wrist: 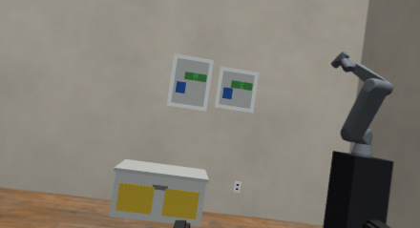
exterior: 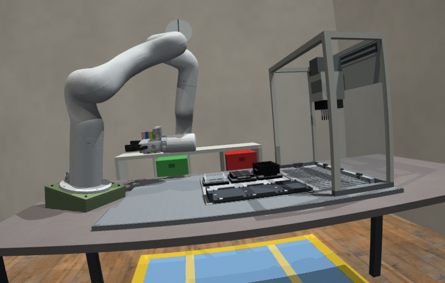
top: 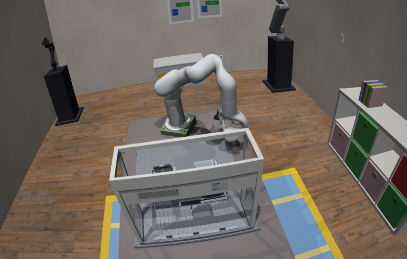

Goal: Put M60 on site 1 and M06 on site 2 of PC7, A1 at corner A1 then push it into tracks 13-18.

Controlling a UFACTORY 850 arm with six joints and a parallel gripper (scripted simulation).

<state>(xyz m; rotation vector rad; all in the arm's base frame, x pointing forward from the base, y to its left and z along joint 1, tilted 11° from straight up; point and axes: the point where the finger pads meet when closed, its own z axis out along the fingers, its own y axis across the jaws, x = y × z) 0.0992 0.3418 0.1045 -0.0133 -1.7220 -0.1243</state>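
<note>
Now: hand 37 cm short of the 96-well plate M06, 23 cm to the left of it and 15 cm above it. Also, from my hand: nest S2 (48 cm ahead, 22 cm to the right, 16 cm below); then nest S1 (37 cm ahead, 23 cm to the right, 16 cm below); then carrier PC7 (48 cm ahead, 48 cm to the right, 15 cm below).
</note>
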